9 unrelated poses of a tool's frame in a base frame.
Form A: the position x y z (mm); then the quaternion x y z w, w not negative.
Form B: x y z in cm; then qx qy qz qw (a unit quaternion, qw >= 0). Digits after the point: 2 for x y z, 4 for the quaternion.
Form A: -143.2, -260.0, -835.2, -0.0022, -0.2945, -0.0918, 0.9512
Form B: -14.32, -26.00, -83.52, -0.0022, -0.2945, -0.0918, 0.9512
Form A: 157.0, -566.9, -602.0, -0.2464, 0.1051, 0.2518, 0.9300
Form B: 15.70, -56.69, -60.20, -0.2464, 0.1051, 0.2518, 0.9300
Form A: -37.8, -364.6, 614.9, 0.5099, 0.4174, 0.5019, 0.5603
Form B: -3.78, -36.46, 61.49, 0.5099, 0.4174, 0.5019, 0.5603
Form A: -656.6, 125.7, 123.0, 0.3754, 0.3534, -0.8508, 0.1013
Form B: -65.66, 12.57, 12.30, 0.3754, 0.3534, -0.8508, 0.1013
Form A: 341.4, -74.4, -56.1, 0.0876, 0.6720, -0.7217, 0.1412
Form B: 34.14, -7.44, -5.61, 0.0876, 0.6720, -0.7217, 0.1412
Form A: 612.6, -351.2, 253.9, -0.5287, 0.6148, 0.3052, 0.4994
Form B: 61.26, -35.12, 25.39, -0.5287, 0.6148, 0.3052, 0.4994
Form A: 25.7, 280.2, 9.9, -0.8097, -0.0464, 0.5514, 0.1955
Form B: 2.57, 28.02, 0.99, -0.8097, -0.0464, 0.5514, 0.1955
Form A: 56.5, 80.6, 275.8, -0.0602, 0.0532, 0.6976, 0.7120
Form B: 5.65, 8.06, 27.58, -0.0602, 0.0532, 0.6976, 0.7120
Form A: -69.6, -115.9, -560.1, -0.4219, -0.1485, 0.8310, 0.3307
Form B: -6.96, -11.59, -56.01, -0.4219, -0.1485, 0.8310, 0.3307
